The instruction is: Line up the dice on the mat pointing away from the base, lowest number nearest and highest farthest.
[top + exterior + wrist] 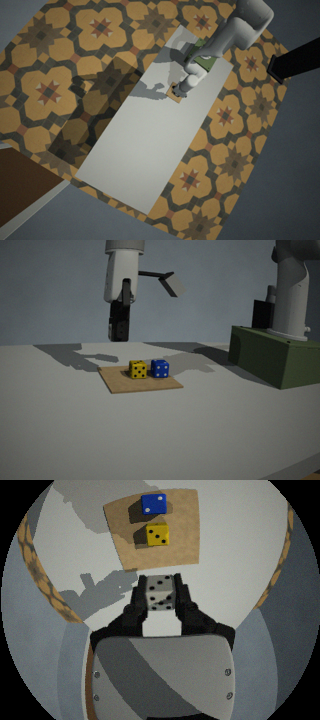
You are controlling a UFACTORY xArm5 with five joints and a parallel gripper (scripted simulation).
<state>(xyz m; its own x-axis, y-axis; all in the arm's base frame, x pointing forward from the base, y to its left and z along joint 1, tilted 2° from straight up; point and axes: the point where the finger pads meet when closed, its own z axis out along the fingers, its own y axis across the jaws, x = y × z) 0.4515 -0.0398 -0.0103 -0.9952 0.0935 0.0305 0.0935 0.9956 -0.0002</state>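
The yellow die lies 4 cm behind my hand and 8 cm below it. From my hand the other things lie so: white die 1 cm below; blue die 9 cm behind, 1 cm to the left, 8 cm below; tan mat 4 cm behind, 10 cm below.
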